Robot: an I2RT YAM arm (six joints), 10 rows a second.
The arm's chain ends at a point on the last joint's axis. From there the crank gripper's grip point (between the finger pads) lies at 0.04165 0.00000 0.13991 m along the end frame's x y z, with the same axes.
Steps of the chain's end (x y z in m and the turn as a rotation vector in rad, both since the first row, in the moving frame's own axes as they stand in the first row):
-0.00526, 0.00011, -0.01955, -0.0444, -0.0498, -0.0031
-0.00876, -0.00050, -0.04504, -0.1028, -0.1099, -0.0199
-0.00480, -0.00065, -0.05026, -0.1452, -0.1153, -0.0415
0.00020, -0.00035, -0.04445, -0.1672, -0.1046, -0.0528
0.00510, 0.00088, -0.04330, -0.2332, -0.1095, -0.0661
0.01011, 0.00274, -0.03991, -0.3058, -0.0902, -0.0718
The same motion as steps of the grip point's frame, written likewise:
-0.01226, 0.00625, -0.01779, -0.0444, -0.0498, -0.0031
-0.02419, 0.01339, -0.04202, -0.1028, -0.1099, -0.0199
-0.02073, 0.01851, -0.04776, -0.1452, -0.1153, -0.0415
-0.01400, 0.02144, -0.04265, -0.1672, -0.1046, -0.0528
-0.00931, 0.03143, -0.04309, -0.2332, -0.1095, -0.0661
-0.00104, 0.04285, -0.04281, -0.3058, -0.0902, -0.0718

